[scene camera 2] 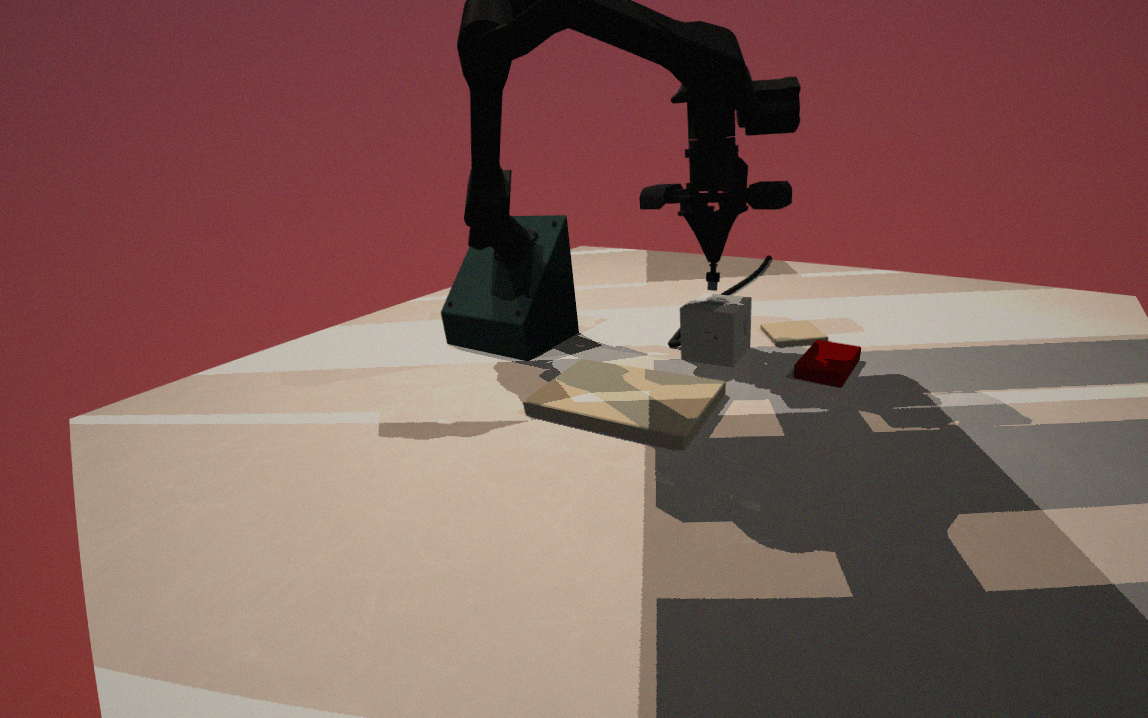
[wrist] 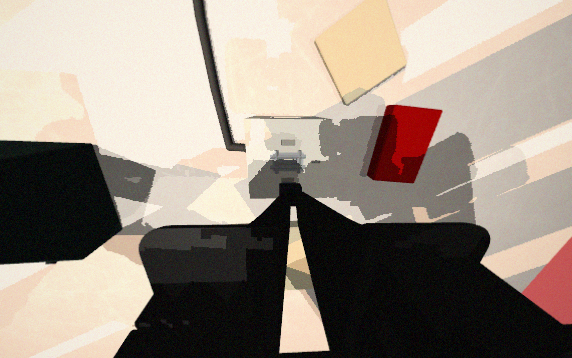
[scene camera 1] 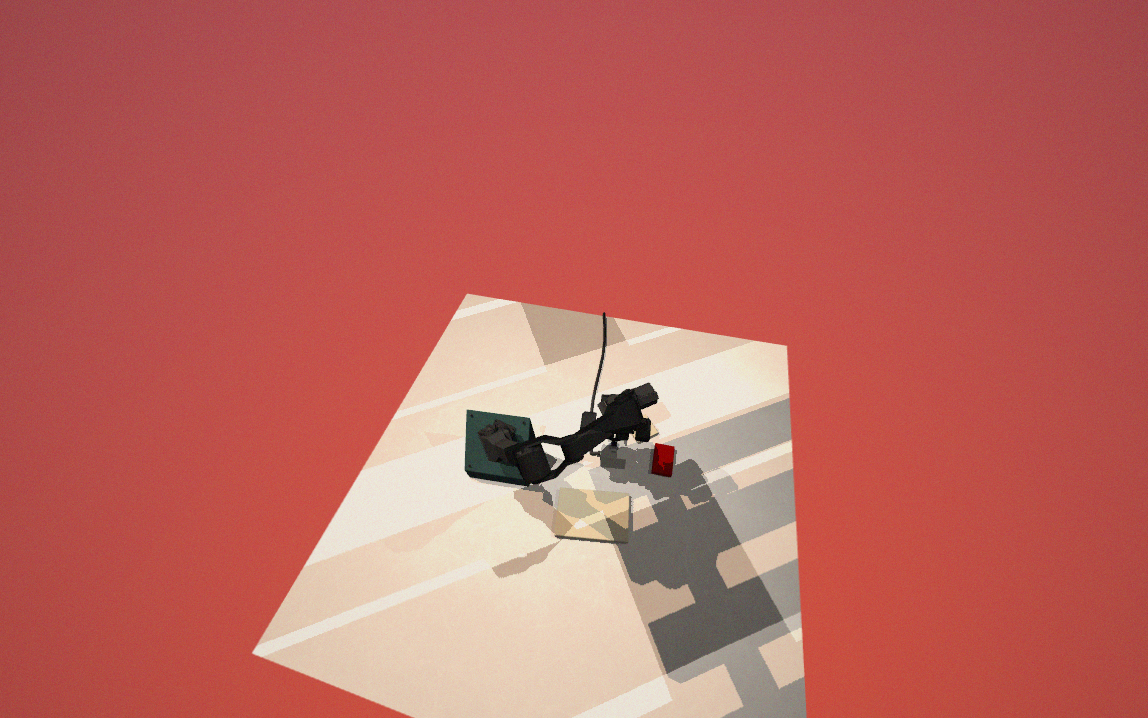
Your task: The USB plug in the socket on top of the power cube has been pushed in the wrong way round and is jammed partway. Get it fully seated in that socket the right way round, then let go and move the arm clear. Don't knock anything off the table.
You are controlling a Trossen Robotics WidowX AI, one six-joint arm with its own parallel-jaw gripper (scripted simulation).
Labels:
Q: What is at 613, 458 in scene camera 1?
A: A grey power cube.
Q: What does my gripper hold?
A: A black usb plug.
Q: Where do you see a flat tan slab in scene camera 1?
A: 583, 514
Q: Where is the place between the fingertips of my gripper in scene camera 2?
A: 713, 261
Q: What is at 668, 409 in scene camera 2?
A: A flat tan slab.

